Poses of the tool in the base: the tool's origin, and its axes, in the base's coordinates. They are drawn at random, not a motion.
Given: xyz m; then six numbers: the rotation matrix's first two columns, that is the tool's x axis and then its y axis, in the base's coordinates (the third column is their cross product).
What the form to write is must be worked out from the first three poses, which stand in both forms.
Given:
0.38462, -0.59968, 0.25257, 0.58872, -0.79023, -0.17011, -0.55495, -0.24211, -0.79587
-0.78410, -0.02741, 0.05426, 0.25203, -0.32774, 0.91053, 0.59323, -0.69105, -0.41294
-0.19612, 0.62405, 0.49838, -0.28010, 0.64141, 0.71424, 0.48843, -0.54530, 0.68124
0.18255, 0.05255, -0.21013, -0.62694, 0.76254, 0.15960, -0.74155, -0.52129, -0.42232
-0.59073, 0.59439, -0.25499, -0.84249, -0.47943, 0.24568, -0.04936, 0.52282, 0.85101
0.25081, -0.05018, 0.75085, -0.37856, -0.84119, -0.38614, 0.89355, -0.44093, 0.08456
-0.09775, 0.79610, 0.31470, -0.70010, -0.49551, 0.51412, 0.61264, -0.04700, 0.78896
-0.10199, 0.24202, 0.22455, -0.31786, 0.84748, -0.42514, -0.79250, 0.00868, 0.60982
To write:
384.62, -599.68, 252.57, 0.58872, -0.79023, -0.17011, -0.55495, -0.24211, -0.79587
-784.10, -27.41, 54.26, 0.25203, -0.32774, 0.91053, 0.59323, -0.69105, -0.41294
-196.12, 624.05, 498.38, -0.28010, 0.64141, 0.71424, 0.48843, -0.54530, 0.68124
182.55, 52.55, -210.13, -0.62694, 0.76254, 0.15960, -0.74155, -0.52129, -0.42232
-590.73, 594.39, -254.99, -0.84249, -0.47943, 0.24568, -0.04936, 0.52282, 0.85101
250.81, -50.18, 750.85, -0.37856, -0.84119, -0.38614, 0.89355, -0.44093, 0.08456
-97.75, 796.10, 314.70, -0.70010, -0.49551, 0.51412, 0.61264, -0.04700, 0.78896
-101.99, 242.02, 224.55, -0.31786, 0.84748, -0.42514, -0.79250, 0.00868, 0.60982

